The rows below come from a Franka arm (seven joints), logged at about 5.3 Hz.
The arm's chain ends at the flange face. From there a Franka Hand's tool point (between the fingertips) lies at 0.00 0.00 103.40 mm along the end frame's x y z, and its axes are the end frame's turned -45 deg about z.
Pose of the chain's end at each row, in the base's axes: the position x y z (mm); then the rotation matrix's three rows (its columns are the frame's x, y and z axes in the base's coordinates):
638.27 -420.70 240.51; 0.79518 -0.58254 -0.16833; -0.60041 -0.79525 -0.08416; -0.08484 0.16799 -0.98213
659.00 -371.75 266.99; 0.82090 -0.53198 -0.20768; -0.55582 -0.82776 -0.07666; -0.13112 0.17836 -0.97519
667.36 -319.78 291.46; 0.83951 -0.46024 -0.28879; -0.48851 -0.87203 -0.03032; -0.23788 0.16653 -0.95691
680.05 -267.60 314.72; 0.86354 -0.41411 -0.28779; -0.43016 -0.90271 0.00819; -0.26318 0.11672 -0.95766
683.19 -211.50 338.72; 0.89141 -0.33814 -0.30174; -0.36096 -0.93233 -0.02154; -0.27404 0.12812 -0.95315
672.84 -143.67 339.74; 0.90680 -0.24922 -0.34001; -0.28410 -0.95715 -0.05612; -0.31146 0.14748 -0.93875
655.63 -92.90 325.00; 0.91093 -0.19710 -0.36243; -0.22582 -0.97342 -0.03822; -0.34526 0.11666 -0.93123
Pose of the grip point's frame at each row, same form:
620.86 -429.40 138.96; 0.97420 0.15036 -0.16833; 0.13777 -0.98688 -0.08416; -0.17878 0.05880 -0.98213
637.53 -379.68 166.16; 0.95663 0.20430 -0.20768; 0.19229 -0.97834 -0.07666; -0.21884 0.03340 -0.97519
637.50 -322.92 192.52; 0.91906 0.26818 -0.28879; 0.27119 -0.96205 -0.03032; -0.28596 -0.05045 -0.95691
650.29 -266.75 215.70; 0.90343 0.31780 -0.28779; 0.33414 -0.94248 0.00819; -0.26863 -0.10356 -0.95766
651.99 -213.73 240.16; 0.86942 0.39122 -0.30174; 0.40402 -0.91449 -0.02154; -0.28437 -0.10318 -0.95315
637.68 -149.47 242.67; 0.81743 0.46498 -0.34001; 0.47592 -0.87770 -0.05612; -0.32452 -0.11595 -0.93875
618.15 -96.85 228.71; 0.78350 0.50475 -0.36243; 0.52863 -0.84799 -0.03822; -0.32663 -0.16164 -0.93123

